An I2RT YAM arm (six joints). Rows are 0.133 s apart.
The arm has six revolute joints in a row. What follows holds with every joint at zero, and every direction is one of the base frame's.
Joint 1 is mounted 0.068 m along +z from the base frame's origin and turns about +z.
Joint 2 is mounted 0.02 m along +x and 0.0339 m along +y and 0.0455 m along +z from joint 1 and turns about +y.
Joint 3 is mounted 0.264 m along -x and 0.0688 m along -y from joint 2 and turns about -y.
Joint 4 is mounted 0.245 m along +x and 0.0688 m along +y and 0.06 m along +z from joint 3 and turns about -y.
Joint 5 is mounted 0.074 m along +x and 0.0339 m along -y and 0.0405 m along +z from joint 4 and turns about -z.
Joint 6 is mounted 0.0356 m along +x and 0.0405 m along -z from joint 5 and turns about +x.
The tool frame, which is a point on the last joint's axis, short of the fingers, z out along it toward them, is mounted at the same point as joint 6; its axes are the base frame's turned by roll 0, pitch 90 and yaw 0 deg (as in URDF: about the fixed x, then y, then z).
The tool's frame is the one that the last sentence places.
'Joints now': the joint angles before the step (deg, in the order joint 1, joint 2, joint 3, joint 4, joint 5, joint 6). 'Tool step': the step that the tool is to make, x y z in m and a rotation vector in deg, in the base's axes. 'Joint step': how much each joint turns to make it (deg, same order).
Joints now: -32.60, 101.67, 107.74, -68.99, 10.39, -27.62
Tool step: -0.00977, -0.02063, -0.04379, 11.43, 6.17, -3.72
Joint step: -4.11, 3.52, -3.93, -4.37, -5.62, 1.79
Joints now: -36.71, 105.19, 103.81, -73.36, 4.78, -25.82
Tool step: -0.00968, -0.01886, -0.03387, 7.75, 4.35, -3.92
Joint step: -3.56, 3.52, -2.47, -2.30, -3.22, 1.01
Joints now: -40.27, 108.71, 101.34, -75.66, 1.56, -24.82
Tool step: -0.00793, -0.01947, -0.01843, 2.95, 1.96, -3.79
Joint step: -3.13, 2.90, -0.11, -0.43, -0.83, 0.74
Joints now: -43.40, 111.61, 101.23, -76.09, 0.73, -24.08
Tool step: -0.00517, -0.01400, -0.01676, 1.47, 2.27, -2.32
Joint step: -2.01, 2.54, -0.19, 0.08, 0.55, 0.29
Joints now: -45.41, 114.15, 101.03, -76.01, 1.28, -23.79
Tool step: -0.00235, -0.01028, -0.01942, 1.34, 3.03, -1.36
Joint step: -1.20, 2.86, -0.28, 0.07, 1.25, 0.18
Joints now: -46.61, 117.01, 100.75, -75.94, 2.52, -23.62
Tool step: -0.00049, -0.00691, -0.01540, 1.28, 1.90, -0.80
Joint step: -0.70, 2.39, 0.00, 0.14, 0.51, 0.13
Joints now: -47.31, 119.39, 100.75, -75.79, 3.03, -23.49
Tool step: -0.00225, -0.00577, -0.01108, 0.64, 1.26, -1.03
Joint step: -0.76, 1.53, -0.24, 0.44, 0.48, 0.31
